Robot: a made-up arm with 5 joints. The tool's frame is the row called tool.
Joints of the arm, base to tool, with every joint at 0 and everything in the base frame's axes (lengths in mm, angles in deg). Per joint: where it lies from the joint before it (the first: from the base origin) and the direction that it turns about. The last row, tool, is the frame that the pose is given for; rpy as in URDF.
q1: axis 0 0 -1 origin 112.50 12.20 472.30
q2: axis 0 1 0 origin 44.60 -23.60 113.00
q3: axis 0 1 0 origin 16.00 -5.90 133.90
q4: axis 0 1 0 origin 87.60 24.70 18.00
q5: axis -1 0 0 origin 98.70 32.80 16.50
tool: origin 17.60 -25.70 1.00 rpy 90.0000 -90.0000 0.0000
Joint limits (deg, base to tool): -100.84..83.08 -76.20..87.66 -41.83..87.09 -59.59..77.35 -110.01..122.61
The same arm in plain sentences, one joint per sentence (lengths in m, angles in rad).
The arm has five revolute joints in a row. What follows holds with every joint at zero, and every direction is one of the base frame's. The first joint sits 0.1125 m along +x and 0.0122 m along +y and 0.4723 m along +z from the base frame's origin and rotates about -z, from -1.76 to 1.45 rad. The second joint sits 0.0446 m along +x and 0.0236 m along -y and 0.113 m along +z from the first joint and rotates about +y, from -1.3299 to 1.53 rad. The third joint sits 0.016 m along +x and 0.0059 m along -y and 0.1339 m along +z from the second joint and rotates about +y, from -0.7301 to 1.52 rad. The fourth joint sits 0.0876 m along +x and 0.0247 m along +y and 0.018 m along +z from the third joint and rotates about +y, from -1.04 to 1.35 rad. The fifth joint sits 0.0987 m along +x and 0.0328 m along +y and 0.0165 m along +z from the fourth joint and rotates about -x, from -1.92 to 2.1399 rad. The tool frame, which is the frame that the pose is given for, sits 0.0176 m along +x and 0.0257 m along -y and 0.001 m along +z from the fifth joint; its axes are the base frame's turned by roll 1.5708, pitch -1.5708 and yaw 0 rad (as in URDF: about the fixed x, then y, then z).
